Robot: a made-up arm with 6 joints.
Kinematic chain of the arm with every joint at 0, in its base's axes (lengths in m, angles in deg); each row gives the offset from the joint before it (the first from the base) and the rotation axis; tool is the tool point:
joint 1: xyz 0 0 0.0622 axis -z
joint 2: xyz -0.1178 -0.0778 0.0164 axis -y
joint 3: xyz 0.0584 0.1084 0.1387 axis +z
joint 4: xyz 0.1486 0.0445 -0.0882 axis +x
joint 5: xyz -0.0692 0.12 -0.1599 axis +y
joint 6: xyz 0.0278 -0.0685 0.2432 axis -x
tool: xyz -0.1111 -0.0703 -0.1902
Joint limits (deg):
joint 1: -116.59..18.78
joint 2: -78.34..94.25
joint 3: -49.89..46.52
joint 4: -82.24..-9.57
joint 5: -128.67..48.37
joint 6: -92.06..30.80
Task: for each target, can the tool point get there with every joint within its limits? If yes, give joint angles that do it. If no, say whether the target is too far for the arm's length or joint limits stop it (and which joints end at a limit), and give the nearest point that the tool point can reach.
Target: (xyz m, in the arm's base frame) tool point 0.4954 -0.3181 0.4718
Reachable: no: joint limits stop it (at a limit: joint 2, joint 4, joint 5, joint 6) | nearest point 0.2469 -0.1585 0.3251 | short by 0.330 m
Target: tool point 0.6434 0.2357 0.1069
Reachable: no: joint limits stop it (at a limit: joint 1, joint 4, joint 5, joint 6) | nearest point 0.3118 0.1278 0.0948 | short by 0.349 m
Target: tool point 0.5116 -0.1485 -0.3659
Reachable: no: joint limits stop it (at a limit: joint 1, joint 4, joint 5, joint 6) | nearest point 0.2862 -0.1534 -0.1901 | short by 0.286 m
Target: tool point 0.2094 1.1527 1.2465
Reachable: no: too far | nearest point -0.0388 0.2942 0.3688 | short by 1.253 m
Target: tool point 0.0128 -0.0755 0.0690
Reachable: yes | joints -90.20 35.62 -20.74 -41.79 -11.30 -0.90
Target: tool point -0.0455 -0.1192 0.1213
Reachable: yes | joints -51.09 51.19 -9.04 -52.25 -11.08 11.61
